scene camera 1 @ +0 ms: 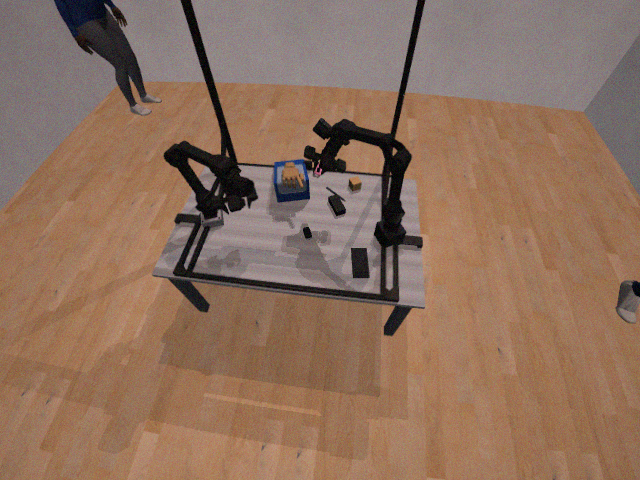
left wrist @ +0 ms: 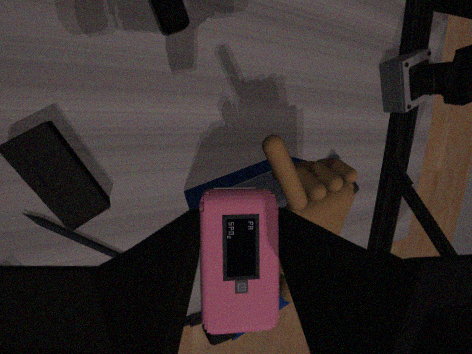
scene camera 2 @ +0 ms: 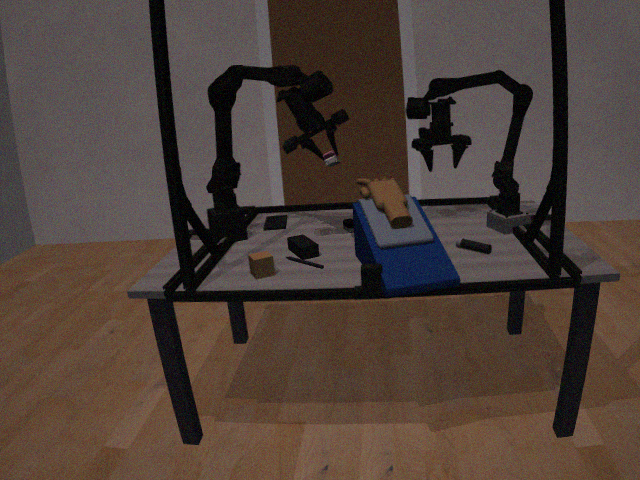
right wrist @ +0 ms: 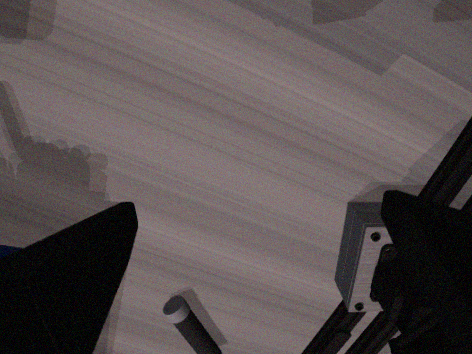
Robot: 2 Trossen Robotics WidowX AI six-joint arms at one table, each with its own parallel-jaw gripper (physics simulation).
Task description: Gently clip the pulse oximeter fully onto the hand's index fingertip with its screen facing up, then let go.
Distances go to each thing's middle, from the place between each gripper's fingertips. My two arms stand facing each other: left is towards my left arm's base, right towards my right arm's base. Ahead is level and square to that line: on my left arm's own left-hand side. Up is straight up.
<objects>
My left hand is 8 cm to the left of the index finger (left wrist: 273, 146) and 7 cm above it. From my left hand the other things lie so: thin dark pen (left wrist: 45, 223) (25 cm below, 12 cm behind, 8 cm to the left); then blue stand (scene camera 2: 411, 269) (21 cm below, 18 cm behind, 17 cm to the right).
The index finger lies 240 mm to the left of my right hand, 200 mm behind it and 10 mm above it. Round my right hand: thin dark pen: 400 mm to the left, 310 mm behind, 170 mm below; blue stand: 370 mm behind, 150 mm to the left, 130 mm below.
</objects>
